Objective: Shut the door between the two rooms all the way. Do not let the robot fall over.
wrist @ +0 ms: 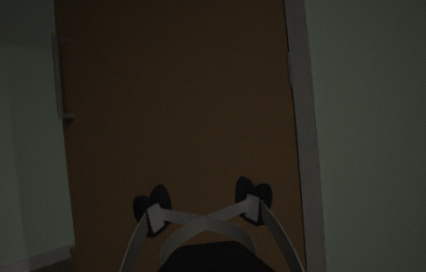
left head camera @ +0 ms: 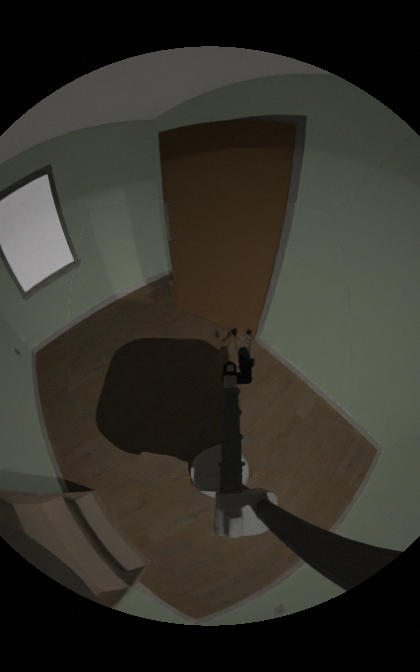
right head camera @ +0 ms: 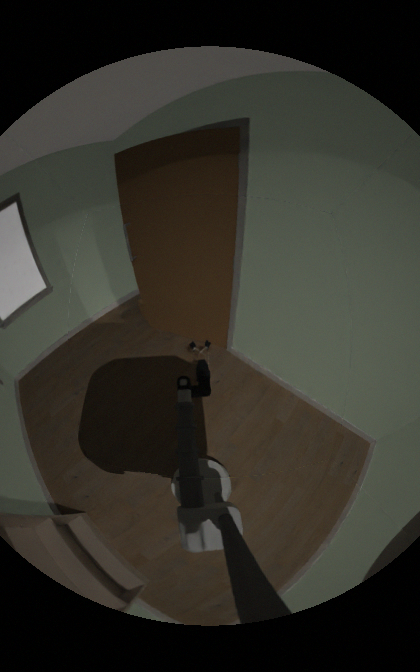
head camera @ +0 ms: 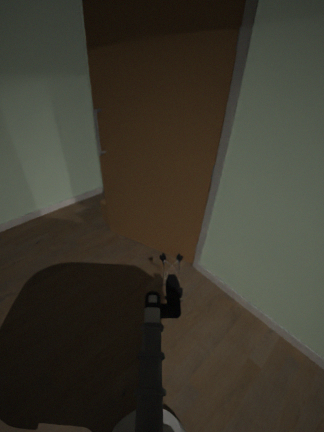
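Pixels of known places: gripper, between the fingertips: [wrist: 202, 196] [left head camera: 240, 328] [right head camera: 199, 340] [head camera: 170, 253]; robot's base, origin of its link: [left head camera: 218, 470] [right head camera: 201, 483].
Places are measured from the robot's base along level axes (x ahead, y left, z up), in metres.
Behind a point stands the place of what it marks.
The orange-brown door [head camera: 160, 125] {x 1.510, y -0.011, z 1.218 m} [left head camera: 225, 225] {x 1.511, y -0.009, z 1.113 m} [right head camera: 185, 225] {x 1.492, y -0.046, z 1.229 m} [wrist: 180, 110] {x 1.498, y -0.035, z 0.894 m} stands ajar ahead, its face turned towards me. Its grey bar handle [head camera: 98, 131] {x 1.683, y 0.476, z 1.121 m} [left head camera: 168, 222] {x 1.683, y 0.473, z 1.101 m} [right head camera: 129, 242] {x 1.759, y 0.492, z 1.081 m} [wrist: 58, 75] {x 1.681, y 0.478, z 1.105 m} is at the free left edge, in front of the green wall. Its right edge meets the grey door frame [head camera: 232, 100] {x 1.284, y -0.399, z 1.428 m} [wrist: 305, 100] {x 1.280, y -0.404, z 0.873 m}, where a hinge shows in the wrist view. My gripper [head camera: 171, 257] {x 0.784, y -0.087, z 0.745 m} [left head camera: 241, 331] {x 0.784, y -0.087, z 0.745 m} [right head camera: 200, 344] {x 0.784, y -0.087, z 0.745 m} [wrist: 202, 196] {x 0.784, y -0.087, z 0.745 m} is open and empty, fingers apart, in front of the door's face, right of the handle. I see no contact. The doorway itself is hidden.
A green wall [head camera: 280, 165] {x 1.029, y -0.649, z 1.169 m} [left head camera: 350, 280] {x 0.906, y -0.761, z 1.087 m} with a pale baseboard runs close on the right. Another wall with a bright window [left head camera: 27, 230] {x 1.525, y 2.050, z 1.465 m} [right head camera: 17, 260] {x 1.653, y 1.909, z 1.327 m} is at the left. Beige stepped furniture [left head camera: 70, 540] {x -0.734, y 0.934, z 0.457 m} [right head camera: 65, 555] stands at the lower left. A dark shadow covers the floor beside the arm.
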